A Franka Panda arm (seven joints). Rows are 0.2 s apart.
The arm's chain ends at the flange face. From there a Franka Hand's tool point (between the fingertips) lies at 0.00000 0.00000 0.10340 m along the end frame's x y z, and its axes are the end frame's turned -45 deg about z.
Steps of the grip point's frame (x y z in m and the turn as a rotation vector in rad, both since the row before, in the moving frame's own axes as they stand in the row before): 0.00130, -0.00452, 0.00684, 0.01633, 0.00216, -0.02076; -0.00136, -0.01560, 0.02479, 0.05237, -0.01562, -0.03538; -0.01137, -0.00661, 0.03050, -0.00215, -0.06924, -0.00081; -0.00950, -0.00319, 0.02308, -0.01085, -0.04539, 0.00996
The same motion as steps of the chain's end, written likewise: -0.00123, -0.00277, 0.00685, 0.01307, -0.01002, -0.02076; -0.00698, -0.00747, 0.02494, 0.02599, -0.04808, -0.03538; -0.00781, -0.00185, 0.03075, -0.05048, -0.04744, -0.00081; -0.00643, 0.00036, 0.02319, -0.03977, -0.02442, 0.00996
